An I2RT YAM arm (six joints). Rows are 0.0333 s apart.
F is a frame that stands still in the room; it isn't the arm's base.
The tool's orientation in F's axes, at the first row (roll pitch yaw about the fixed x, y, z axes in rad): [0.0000, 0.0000, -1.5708]
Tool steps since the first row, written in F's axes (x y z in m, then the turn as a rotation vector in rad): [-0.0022, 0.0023, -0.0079, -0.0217, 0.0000, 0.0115]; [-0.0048, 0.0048, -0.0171, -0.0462, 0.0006, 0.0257]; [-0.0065, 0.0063, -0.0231, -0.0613, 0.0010, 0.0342]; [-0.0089, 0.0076, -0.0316, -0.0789, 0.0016, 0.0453]
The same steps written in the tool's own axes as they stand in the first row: [-0.0023, -0.0022, -0.0079, 0.0000, -0.0217, 0.0115]; [-0.0048, -0.0048, -0.0171, -0.0006, -0.0462, 0.0257]; [-0.0063, -0.0065, -0.0231, -0.0010, -0.0613, 0.0342]; [-0.0076, -0.0089, -0.0316, -0.0016, -0.0789, 0.0453]
